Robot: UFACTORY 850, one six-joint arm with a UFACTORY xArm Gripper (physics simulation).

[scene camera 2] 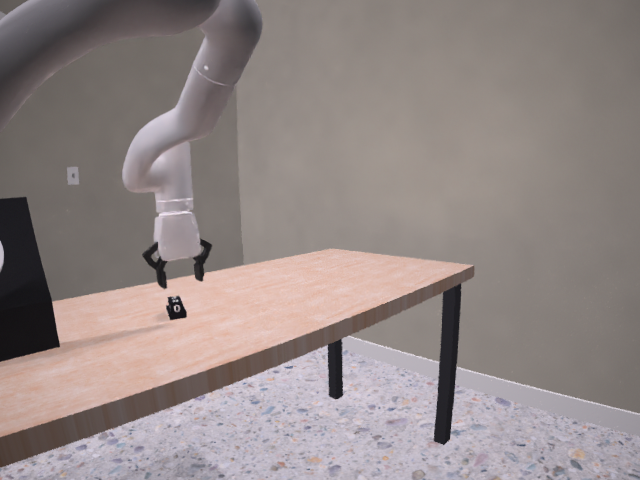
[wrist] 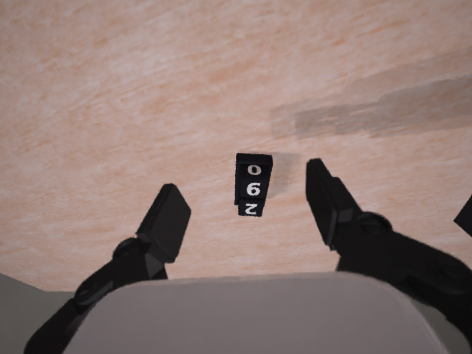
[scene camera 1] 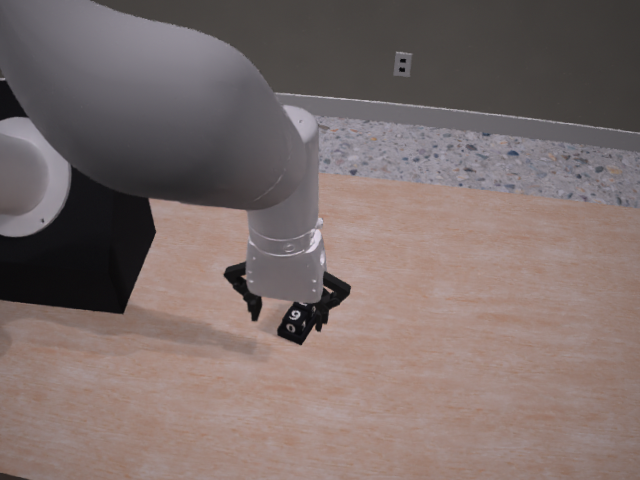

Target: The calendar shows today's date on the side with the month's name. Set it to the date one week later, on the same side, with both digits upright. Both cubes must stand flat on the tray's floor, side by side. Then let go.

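The black calendar tray (scene camera 1: 290,337) (wrist: 254,157) lies on the table with two black cubes in a row, side by side. The near cube (scene camera 1: 294,314) (scene camera 2: 176,308) (wrist: 253,189) has a white 9 or 6 on top and a 0 on its end face. The far cube (wrist: 250,209) has a 2 on top; in scene camera 1 it is partly hidden by a finger. The side with the month's name cannot be read in these views. My gripper (scene camera 1: 286,321) (scene camera 2: 181,282) (wrist: 240,188) is open and empty, above the calendar, with its fingers apart on either side in the wrist view.
The wooden table (scene camera 1: 439,335) (scene camera 2: 289,289) carries the calendar. The arm's black base block (scene camera 1: 118,258) (scene camera 2: 25,289) stands at the left in both scene views. The table's far edge borders the speckled floor (scene camera 1: 465,160), with a wall behind it.
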